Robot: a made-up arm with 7 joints.
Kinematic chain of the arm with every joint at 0, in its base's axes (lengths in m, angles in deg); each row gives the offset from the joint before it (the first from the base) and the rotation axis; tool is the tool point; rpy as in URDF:
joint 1: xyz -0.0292 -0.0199 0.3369 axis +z
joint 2: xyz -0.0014 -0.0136 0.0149 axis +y
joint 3: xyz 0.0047 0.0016 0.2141 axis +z
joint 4: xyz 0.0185 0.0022 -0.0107 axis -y
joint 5: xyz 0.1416 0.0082 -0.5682 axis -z
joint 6: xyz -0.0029 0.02 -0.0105 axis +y
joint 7: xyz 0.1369 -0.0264 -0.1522 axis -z
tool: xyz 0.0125 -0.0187 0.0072 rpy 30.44 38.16 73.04
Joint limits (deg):
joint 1: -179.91..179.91
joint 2: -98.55..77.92
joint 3: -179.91..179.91
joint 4: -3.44..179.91
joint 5: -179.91..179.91
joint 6: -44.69..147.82
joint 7: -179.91..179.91
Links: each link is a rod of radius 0.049 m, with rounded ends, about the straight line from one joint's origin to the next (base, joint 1, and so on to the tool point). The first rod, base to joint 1, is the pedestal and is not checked.
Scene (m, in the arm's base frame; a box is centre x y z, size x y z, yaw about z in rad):
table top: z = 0
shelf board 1: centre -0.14 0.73 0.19 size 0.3 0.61 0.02 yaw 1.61
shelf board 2: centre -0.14 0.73 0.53 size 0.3 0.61 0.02 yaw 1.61
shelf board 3: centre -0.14 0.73 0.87 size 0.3 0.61 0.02 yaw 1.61
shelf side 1: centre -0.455 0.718 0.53 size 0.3 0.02 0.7 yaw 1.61
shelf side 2: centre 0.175 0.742 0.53 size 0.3 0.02 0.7 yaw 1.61
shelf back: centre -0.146 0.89 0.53 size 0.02 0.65 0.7 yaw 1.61
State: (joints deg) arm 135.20 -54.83 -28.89 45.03 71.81 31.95 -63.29
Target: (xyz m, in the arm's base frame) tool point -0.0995 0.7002 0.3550
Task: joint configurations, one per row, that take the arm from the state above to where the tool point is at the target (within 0.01 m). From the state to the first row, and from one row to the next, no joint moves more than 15 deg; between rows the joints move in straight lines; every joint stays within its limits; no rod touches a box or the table.
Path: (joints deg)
1: 135.43 -62.14 -23.49 39.69 77.12 18.52 -62.72
2: 135.65 -69.45 -18.10 34.35 82.43 5.09 -62.15
3: 135.88 -76.77 -12.70 29.02 87.73 -8.34 -61.58
4: 136.11 -84.08 -7.30 23.68 93.04 -21.77 -61.01
5: 135.29 -72.84 -13.48 20.28 100.64 -33.23 -60.15
6: 134.47 -61.60 -19.65 16.88 108.24 -44.69 -59.29
7: 134.52 -56.56 -22.99 20.90 102.04 -31.69 -59.96
8: 134.58 -51.52 -26.32 24.91 95.84 -18.70 -60.63
9: 134.64 -46.49 -29.66 28.92 89.64 -5.70 -61.30
10: 134.69 -41.45 -33.00 32.93 83.44 7.30 -61.97
11: 134.75 -36.41 -36.34 36.95 77.24 20.29 -62.64
12: 134.81 -31.38 -39.68 40.96 71.04 33.29 -63.31

